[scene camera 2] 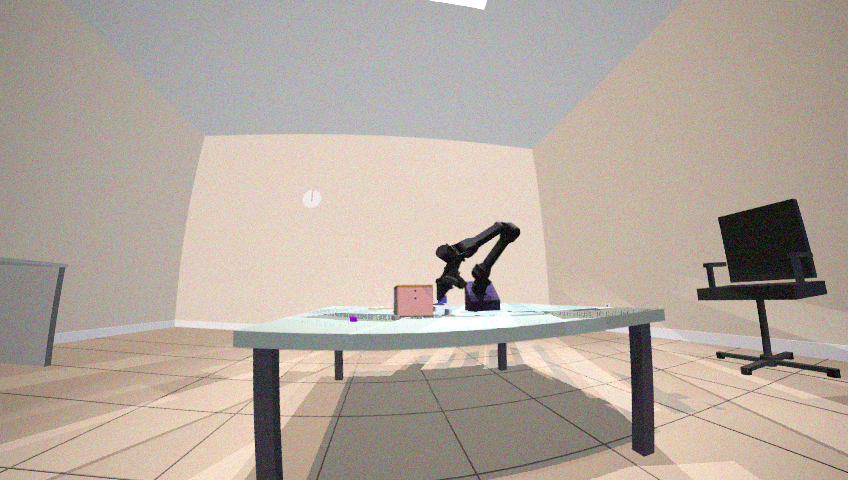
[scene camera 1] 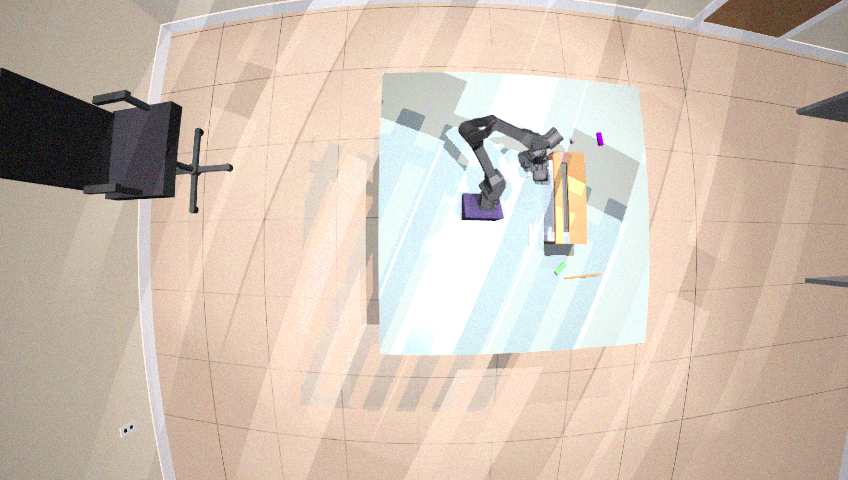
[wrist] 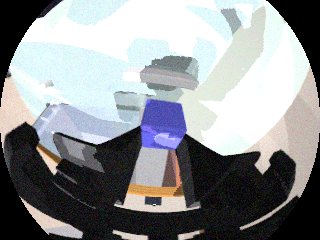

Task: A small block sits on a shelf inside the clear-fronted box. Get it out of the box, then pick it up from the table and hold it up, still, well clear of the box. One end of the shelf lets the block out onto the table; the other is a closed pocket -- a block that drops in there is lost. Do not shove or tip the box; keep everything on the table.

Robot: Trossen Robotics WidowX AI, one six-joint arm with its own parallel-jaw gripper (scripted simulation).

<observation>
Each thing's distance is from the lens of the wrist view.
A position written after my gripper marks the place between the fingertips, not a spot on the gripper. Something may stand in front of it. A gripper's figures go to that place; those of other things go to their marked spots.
my gripper [wrist: 159, 131]: 10 cm
blue block [wrist: 163, 125]: 6 cm
</observation>
